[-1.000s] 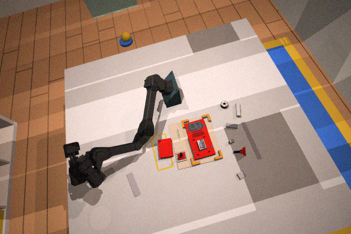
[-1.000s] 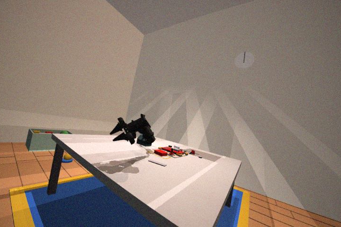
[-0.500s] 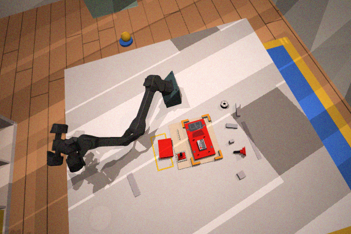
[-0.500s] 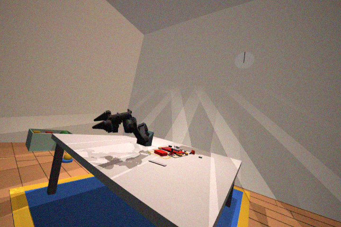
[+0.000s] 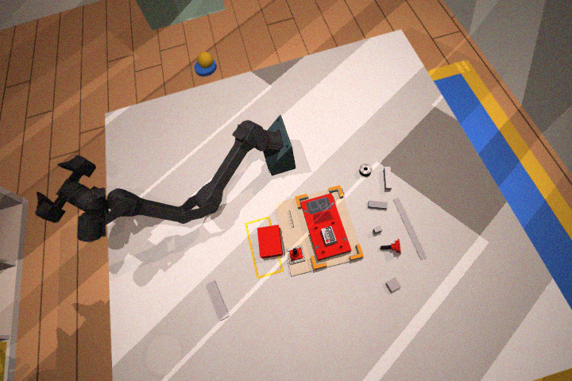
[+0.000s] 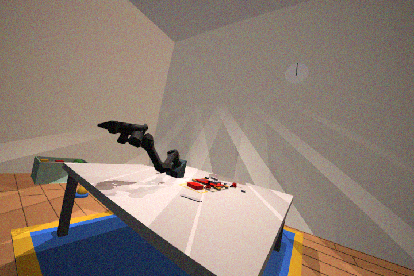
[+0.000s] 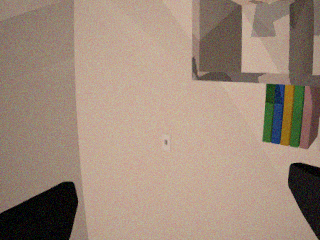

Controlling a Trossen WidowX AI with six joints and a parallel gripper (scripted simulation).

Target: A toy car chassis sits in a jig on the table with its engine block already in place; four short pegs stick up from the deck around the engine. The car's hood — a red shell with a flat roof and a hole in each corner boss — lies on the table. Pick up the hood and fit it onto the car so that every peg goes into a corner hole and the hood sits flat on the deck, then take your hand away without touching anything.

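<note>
My gripper tip is 23 cm short of the red hood, 55 cm to the right of it and 27 cm above it. From my gripper tip the other things lie so: grey bar: 29 cm ahead, 99 cm to the left, 29 cm below; then engine block: 26 cm ahead, 74 cm to the left, 27 cm below.
</note>
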